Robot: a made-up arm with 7 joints. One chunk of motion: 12 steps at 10 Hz.
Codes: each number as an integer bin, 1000 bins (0 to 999) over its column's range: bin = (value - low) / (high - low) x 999, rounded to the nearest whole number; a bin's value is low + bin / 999 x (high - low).
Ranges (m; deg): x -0.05..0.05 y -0.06..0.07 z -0.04..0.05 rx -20..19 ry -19..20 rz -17..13
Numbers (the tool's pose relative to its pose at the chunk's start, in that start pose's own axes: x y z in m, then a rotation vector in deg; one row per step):
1: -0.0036 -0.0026 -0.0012 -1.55 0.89 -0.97
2: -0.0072 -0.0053 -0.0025 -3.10 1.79 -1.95
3: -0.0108 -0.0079 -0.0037 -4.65 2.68 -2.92
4: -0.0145 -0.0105 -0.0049 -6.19 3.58 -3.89
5: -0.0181 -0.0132 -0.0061 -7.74 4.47 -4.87
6: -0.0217 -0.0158 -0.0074 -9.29 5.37 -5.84
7: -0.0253 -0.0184 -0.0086 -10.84 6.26 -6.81
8: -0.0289 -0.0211 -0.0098 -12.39 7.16 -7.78
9: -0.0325 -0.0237 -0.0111 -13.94 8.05 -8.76
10: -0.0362 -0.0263 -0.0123 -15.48 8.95 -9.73
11: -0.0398 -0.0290 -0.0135 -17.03 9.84 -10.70
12: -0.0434 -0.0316 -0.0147 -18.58 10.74 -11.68
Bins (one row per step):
1: 464 441 431 473 509 534
2: 428 420 416 433 533 501
3: 392 400 403 393 555 469
4: 355 380 390 354 578 437
5: 319 360 376 314 601 404
6: 283 340 362 274 624 372
7: 247 320 349 235 647 339
8: 211 299 335 195 670 307
9: 175 279 321 155 693 274
10: 138 259 307 116 716 242
11: 102 238 294 76 739 210
12: 66 218 281 36 762 177

